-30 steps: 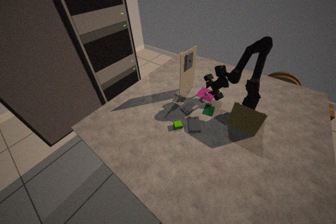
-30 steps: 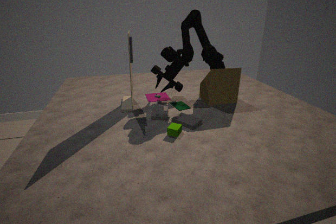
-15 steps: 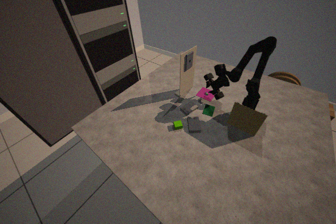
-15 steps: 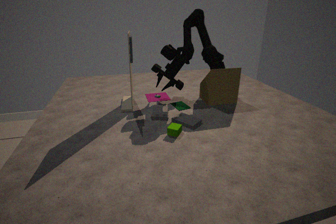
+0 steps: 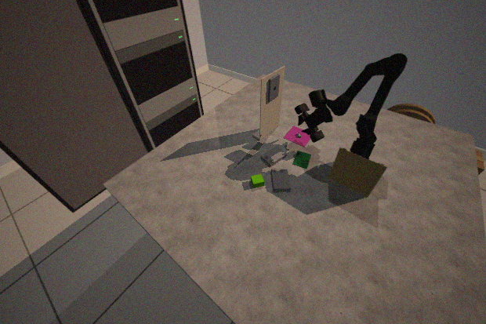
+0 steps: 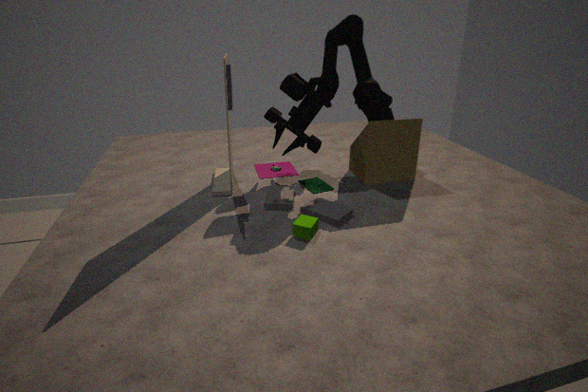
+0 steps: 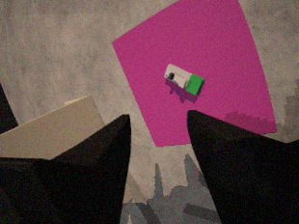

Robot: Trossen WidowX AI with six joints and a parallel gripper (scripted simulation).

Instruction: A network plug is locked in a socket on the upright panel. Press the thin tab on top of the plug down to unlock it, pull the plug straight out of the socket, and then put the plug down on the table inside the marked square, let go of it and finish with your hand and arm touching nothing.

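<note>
Now: the network plug 10 mm ahead of my gripper tip, 10 mm to the right of it and 60 mm below it. From my gripper tip the other things lie so: beige panel (150 mm ahead, 50 mm to the left, 100 mm above); then magenta square (10 mm to the right, 60 mm below).
</note>
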